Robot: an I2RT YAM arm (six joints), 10 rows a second.
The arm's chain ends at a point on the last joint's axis. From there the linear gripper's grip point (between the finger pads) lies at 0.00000 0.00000 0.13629 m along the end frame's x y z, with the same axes.
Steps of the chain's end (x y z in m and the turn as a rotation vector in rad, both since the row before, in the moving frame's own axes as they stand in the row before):
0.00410 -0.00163 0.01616 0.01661 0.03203 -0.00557
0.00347 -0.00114 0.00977 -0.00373 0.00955 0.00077
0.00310 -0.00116 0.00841 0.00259 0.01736 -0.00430
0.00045 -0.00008 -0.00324 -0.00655 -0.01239 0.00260
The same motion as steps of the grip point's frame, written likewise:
0.00846 -0.00391 0.01607 0.01661 0.03203 -0.00557
0.00477 -0.00063 0.00976 -0.00373 0.00955 0.00077
0.00547 -0.00152 0.00839 0.00259 0.01736 -0.00430
-0.00124 0.00081 -0.00325 -0.00655 -0.01239 0.00260

